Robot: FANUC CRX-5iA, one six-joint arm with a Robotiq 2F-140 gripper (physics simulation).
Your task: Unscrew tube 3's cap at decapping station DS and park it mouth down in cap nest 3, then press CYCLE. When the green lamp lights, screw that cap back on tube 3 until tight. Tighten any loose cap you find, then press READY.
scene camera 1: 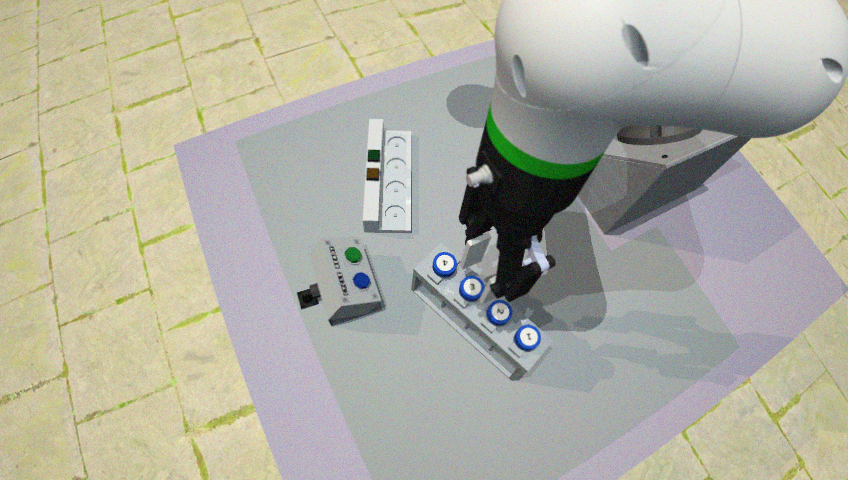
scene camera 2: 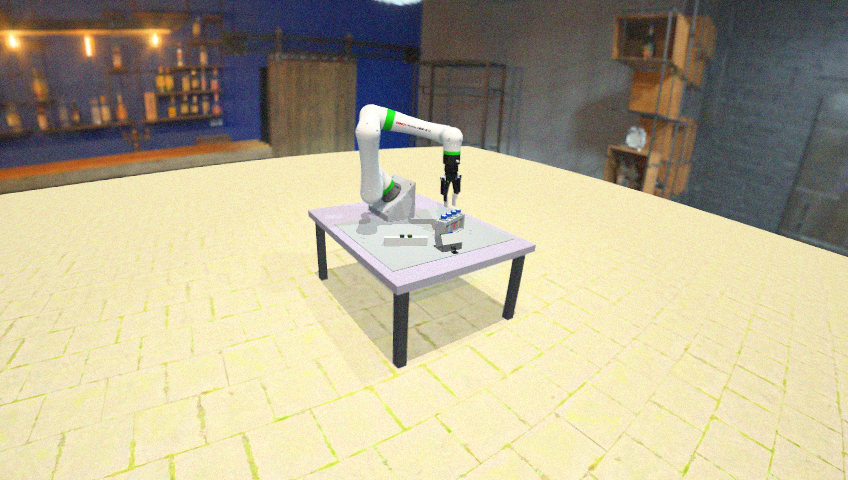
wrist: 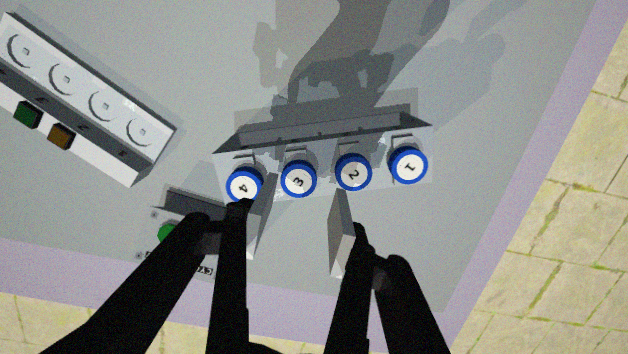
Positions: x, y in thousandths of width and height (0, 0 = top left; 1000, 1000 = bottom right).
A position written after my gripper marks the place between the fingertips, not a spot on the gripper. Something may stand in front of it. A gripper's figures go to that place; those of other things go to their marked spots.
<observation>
My gripper (wrist: 483, 558) is 0.23 m from the lens. A cap 3 (wrist: 475, 507) is 0.26 m from the lens.
</observation>
